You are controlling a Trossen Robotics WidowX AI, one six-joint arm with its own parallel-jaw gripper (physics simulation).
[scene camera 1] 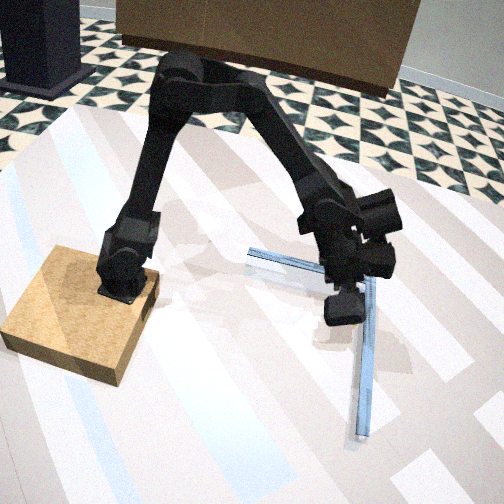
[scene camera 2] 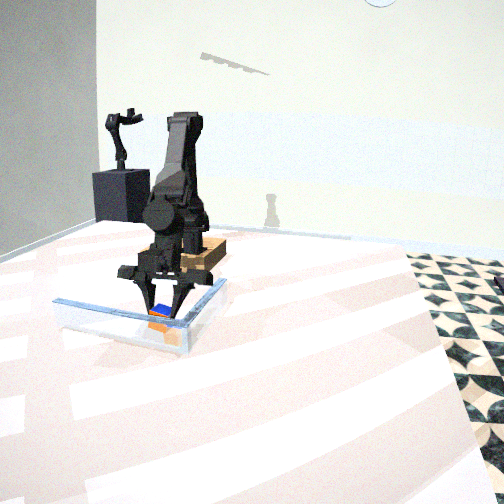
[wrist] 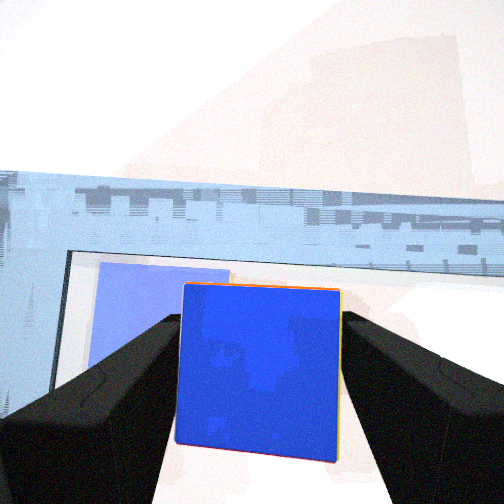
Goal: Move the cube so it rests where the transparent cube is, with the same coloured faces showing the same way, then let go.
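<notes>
In the wrist view the cube [wrist: 258, 370] shows its blue face, with thin orange and yellow edges, and sits between my two black fingers. My gripper [wrist: 260, 400] is shut on it. The transparent cube [wrist: 150, 315] shows as a paler blue square just left of and behind the cube, partly overlapped by it, inside the corner of the glassy L-shaped rail [wrist: 250, 225]. In scene camera 2 the cube [scene camera 2: 160, 312] hangs low between the fingers, blue and red showing, just above an orange patch [scene camera 2: 172, 335] at the rail. In scene camera 1 the gripper [scene camera 1: 343, 305] hides the cube.
The L-shaped rail [scene camera 1: 365, 350] lies on the pale striped floor right of the arm. The arm stands on a wooden base block [scene camera 1: 82, 312]. A large brown box [scene camera 1: 270, 35] and a dark pedestal [scene camera 1: 45, 45] stand at the back on the checkered floor.
</notes>
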